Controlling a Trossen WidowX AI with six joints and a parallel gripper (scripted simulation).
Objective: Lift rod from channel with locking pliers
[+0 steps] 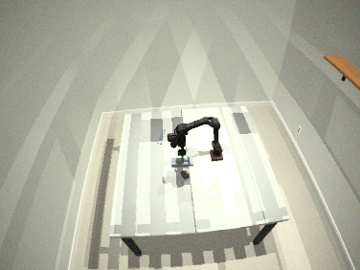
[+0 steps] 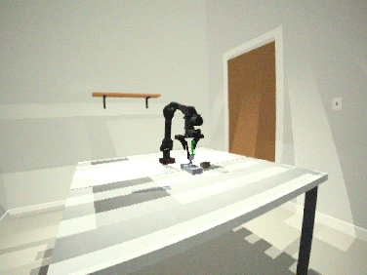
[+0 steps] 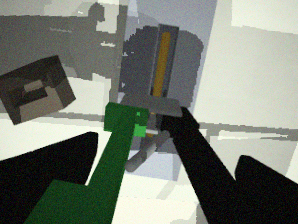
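My gripper tip is now 120 mm above the grey channel block and 10 mm to the right of it. Also, from my gripper tip: black handle (20 mm to the right); then brown holster (130 mm to the left, 130 mm below, 10 mm behind); then orange rod (130 mm below, 10 mm to the left).
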